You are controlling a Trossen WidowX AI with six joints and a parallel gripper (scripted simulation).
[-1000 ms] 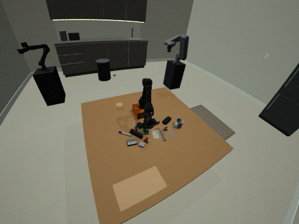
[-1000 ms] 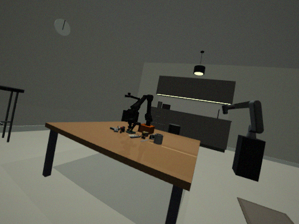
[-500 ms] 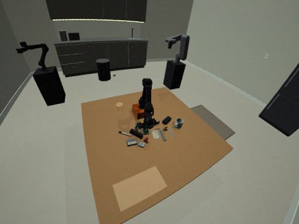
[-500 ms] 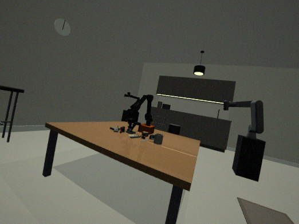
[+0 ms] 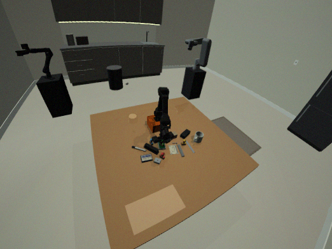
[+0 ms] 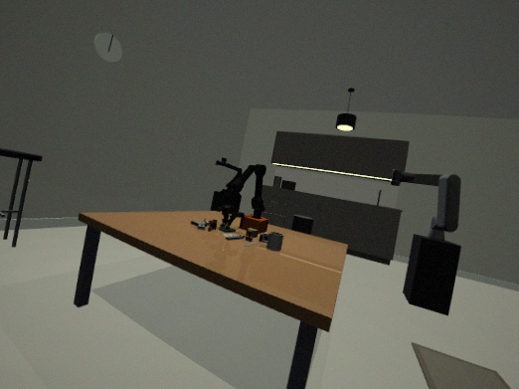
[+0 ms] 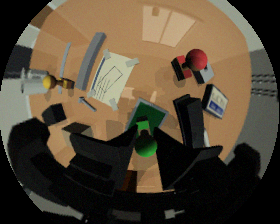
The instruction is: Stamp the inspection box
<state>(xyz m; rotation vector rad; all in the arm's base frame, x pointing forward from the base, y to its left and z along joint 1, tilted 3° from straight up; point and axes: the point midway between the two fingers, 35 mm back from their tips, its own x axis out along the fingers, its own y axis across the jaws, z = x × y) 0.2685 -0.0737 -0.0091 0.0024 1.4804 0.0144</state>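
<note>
Right now my gripper tip is 1 cm past the PASS stamp and 1 cm above it. Also, from my gripper tip: green ink pad: 1 cm behind, 3 cm below; black block: 10 cm to the right, 2 cm below; blue stamp: 7 cm behind, 7 cm to the right, 2 cm below.
</note>
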